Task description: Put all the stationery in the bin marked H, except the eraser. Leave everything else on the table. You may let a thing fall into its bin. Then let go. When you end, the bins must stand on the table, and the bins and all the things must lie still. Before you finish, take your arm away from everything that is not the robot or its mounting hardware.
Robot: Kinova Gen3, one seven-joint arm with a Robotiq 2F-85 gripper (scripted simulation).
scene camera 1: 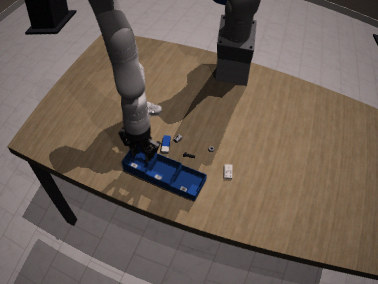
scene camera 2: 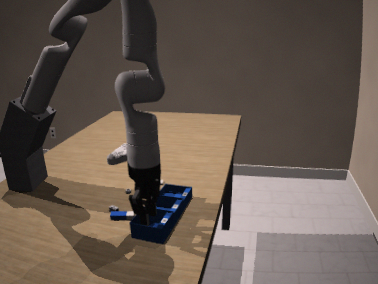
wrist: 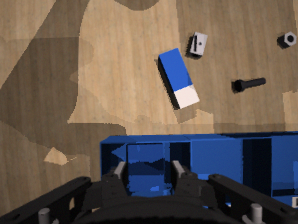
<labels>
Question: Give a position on a blue three-part bin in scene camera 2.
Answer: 169, 194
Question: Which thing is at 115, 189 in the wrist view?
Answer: The gripper.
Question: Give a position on a blue-and-white eraser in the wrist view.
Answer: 172, 64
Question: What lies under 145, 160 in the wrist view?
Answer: A flat blue pad.
</labels>
